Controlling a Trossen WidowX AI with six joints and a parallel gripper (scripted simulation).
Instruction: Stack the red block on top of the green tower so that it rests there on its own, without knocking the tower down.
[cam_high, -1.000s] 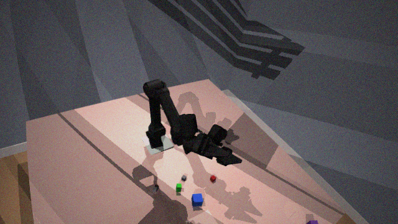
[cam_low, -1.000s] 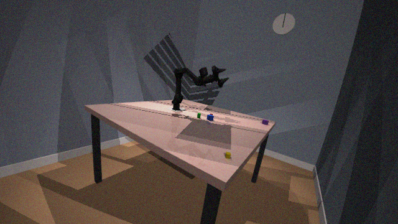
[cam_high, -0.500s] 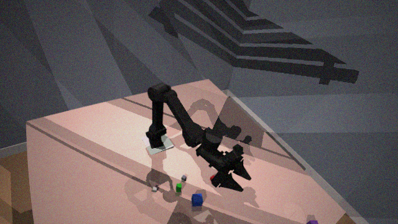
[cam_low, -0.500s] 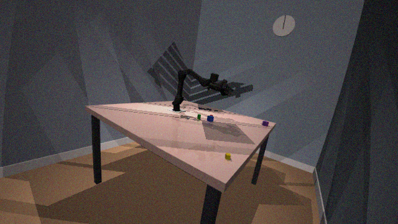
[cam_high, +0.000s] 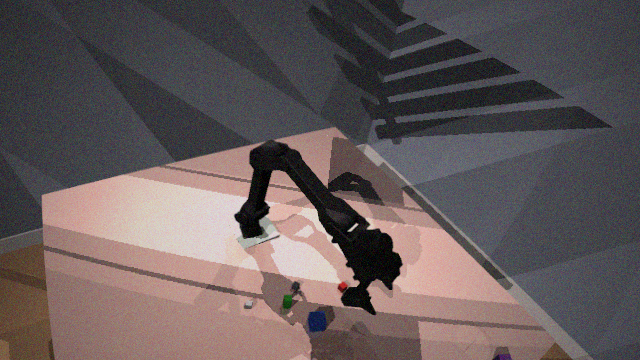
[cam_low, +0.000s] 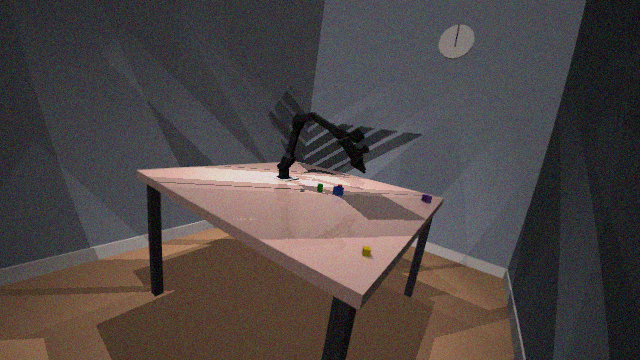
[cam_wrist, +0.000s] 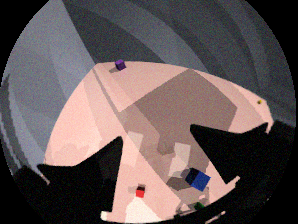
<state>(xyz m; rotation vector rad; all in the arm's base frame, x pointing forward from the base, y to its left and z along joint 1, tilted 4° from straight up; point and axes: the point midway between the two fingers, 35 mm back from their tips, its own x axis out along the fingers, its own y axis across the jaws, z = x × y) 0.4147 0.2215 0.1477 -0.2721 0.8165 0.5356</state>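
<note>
The red block is 140 mm behind my gripper tip, 120 mm below it and 20 mm to the right of it. From my gripper tip the other things lie so: green block 200 mm to the right, 140 mm behind, 120 mm below; then dark gray piece 190 mm behind, 160 mm to the right, 130 mm below; then blue cube 140 mm to the right, 110 mm below, 50 mm behind.
</note>
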